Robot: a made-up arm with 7 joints.
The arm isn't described. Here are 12 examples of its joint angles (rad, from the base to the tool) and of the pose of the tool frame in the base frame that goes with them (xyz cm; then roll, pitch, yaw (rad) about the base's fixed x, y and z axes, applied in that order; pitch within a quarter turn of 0, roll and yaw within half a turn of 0).
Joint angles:
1: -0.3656 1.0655 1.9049 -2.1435 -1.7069 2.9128 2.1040
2: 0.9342 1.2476 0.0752 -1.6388 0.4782 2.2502 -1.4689
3: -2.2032 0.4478 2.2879 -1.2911 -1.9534 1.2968 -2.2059
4: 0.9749 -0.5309 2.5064 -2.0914 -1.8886 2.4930 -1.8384
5: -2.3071 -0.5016 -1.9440 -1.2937 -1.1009 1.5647 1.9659
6: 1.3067 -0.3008 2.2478 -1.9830 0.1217 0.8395 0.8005
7: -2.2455 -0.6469 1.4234 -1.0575 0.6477 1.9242 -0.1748
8: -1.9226 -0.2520 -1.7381 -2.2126 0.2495 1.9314 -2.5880
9: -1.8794 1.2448 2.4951 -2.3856 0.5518 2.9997 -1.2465
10: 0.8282 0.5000 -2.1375 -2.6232 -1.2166 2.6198 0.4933
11: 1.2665 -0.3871 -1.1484 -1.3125 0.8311 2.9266 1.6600
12: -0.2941 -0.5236 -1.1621 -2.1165 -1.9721 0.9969 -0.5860
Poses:
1: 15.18 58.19 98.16 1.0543 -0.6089 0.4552
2: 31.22 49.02 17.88 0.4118 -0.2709 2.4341
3: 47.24 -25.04 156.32 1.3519 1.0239 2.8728
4: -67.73 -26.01 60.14 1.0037 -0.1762 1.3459
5: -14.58 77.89 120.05 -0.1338 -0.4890 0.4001
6: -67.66 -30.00 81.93 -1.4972 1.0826 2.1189
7: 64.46 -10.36 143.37 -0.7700 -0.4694 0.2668
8: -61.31 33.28 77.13 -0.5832 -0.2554 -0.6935
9: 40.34 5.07 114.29 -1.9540 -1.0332 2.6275
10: 4.80 -49.40 77.43 -1.2591 0.4993 -0.6562
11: 52.30 -15.01 145.82 1.9362 0.6639 -0.8983
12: -5.05 -67.69 105.00 -2.4701 1.2402 -2.5628
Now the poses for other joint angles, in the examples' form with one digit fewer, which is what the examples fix.
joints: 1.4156 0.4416 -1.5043 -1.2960 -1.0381 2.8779 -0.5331
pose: 63.1 19.6 134.9 -2.171 0.774 0.916
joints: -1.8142 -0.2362 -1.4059 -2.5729 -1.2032 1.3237 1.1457
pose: -52.3 0.4 66.2 -1.581 0.432 2.549
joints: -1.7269 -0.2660 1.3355 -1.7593 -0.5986 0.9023 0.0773
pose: 64.3 -23.2 115.6 -1.191 0.913 -0.918
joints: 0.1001 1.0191 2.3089 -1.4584 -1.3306 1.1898 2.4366
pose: 9.2 56.8 141.8 0.247 -0.006 -0.152
